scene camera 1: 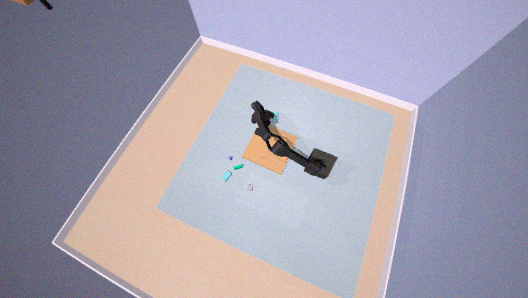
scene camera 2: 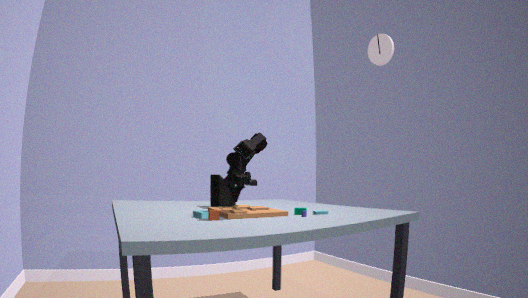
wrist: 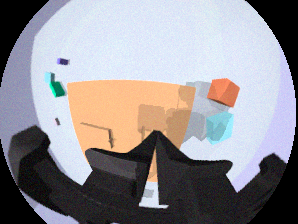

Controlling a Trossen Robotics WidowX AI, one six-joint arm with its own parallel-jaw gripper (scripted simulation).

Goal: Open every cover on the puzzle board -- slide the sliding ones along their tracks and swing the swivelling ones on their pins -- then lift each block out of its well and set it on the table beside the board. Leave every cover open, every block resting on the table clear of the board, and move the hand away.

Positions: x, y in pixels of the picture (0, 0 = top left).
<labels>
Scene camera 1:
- puzzle board: 254, 146
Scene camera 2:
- puzzle board: 224, 212
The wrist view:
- my gripper: 156, 133
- puzzle board: 114, 104
</labels>
